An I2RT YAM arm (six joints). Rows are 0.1 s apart.
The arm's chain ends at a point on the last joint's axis. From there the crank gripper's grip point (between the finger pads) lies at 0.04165 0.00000 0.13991 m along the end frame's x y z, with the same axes.
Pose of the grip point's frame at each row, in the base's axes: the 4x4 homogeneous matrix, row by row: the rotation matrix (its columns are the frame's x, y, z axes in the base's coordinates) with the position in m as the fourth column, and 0 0 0 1 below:
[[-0.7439, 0.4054, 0.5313, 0.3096], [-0.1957, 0.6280, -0.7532, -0.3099], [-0.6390, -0.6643, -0.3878, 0.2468], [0, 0, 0, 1]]
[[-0.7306, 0.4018, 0.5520, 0.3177], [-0.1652, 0.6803, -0.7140, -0.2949], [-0.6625, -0.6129, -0.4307, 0.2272], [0, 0, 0, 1]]
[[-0.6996, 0.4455, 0.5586, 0.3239], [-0.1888, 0.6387, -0.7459, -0.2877], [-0.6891, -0.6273, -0.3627, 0.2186], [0, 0, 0, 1]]
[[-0.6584, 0.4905, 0.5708, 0.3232], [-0.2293, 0.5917, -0.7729, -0.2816], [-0.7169, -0.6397, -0.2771, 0.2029], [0, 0, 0, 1]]
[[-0.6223, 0.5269, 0.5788, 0.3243], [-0.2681, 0.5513, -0.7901, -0.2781], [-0.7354, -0.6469, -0.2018, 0.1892], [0, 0, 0, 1]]
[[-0.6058, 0.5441, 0.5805, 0.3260], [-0.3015, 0.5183, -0.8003, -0.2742], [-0.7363, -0.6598, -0.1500, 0.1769], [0, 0, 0, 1]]
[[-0.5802, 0.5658, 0.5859, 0.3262], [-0.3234, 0.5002, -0.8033, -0.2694], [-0.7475, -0.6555, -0.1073, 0.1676], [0, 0, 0, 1]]
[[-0.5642, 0.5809, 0.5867, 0.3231], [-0.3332, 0.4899, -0.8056, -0.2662], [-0.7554, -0.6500, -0.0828, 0.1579], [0, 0, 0, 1]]
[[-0.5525, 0.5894, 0.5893, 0.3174], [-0.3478, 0.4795, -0.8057, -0.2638], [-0.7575, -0.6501, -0.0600, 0.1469], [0, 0, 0, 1]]
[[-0.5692, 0.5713, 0.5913, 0.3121], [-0.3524, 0.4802, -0.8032, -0.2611], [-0.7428, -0.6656, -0.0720, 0.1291], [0, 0, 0, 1]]
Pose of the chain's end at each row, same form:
[[-0.7439, 0.4054, 0.5313, 0.2662], [-0.1957, 0.6280, -0.7532, -0.1964], [-0.6390, -0.6643, -0.3878, 0.3277], [0, 0, 0, 1]]
[[-0.7306, 0.4018, 0.5520, 0.2709], [-0.1652, 0.6803, -0.7140, -0.1881], [-0.6625, -0.6129, -0.4307, 0.3151], [0, 0, 0, 1]]
[[-0.6996, 0.4455, 0.5586, 0.2749], [-0.1888, 0.6387, -0.7459, -0.1755], [-0.6891, -0.6273, -0.3627, 0.2980], [0, 0, 0, 1]]
[[-0.6584, 0.4905, 0.5708, 0.2708], [-0.2293, 0.5917, -0.7729, -0.1639], [-0.7169, -0.6397, -0.2771, 0.2715], [0, 0, 0, 1]]
[[-0.6223, 0.5269, 0.5788, 0.2692], [-0.2681, 0.5513, -0.7901, -0.1564], [-0.7354, -0.6469, -0.2018, 0.2481], [0, 0, 0, 1]]
[[-0.6058, 0.5441, 0.5805, 0.2700], [-0.3015, 0.5183, -0.8003, -0.1497], [-0.7363, -0.6598, -0.1500, 0.2286], [0, 0, 0, 1]]
[[-0.5802, 0.5658, 0.5859, 0.2684], [-0.3234, 0.5002, -0.8033, -0.1435], [-0.7475, -0.6555, -0.1073, 0.2137], [0, 0, 0, 1]]
[[-0.5642, 0.5809, 0.5867, 0.2645], [-0.3332, 0.4899, -0.8056, -0.1396], [-0.7554, -0.6500, -0.0828, 0.2009], [0, 0, 0, 1]]
[[-0.5525, 0.5894, 0.5893, 0.2580], [-0.3478, 0.4795, -0.8057, -0.1366], [-0.7575, -0.6501, -0.0600, 0.1868], [0, 0, 0, 1]]
[[-0.5692, 0.5713, 0.5913, 0.2531], [-0.3524, 0.4802, -0.8032, -0.1340], [-0.7428, -0.6656, -0.0720, 0.1701], [0, 0, 0, 1]]

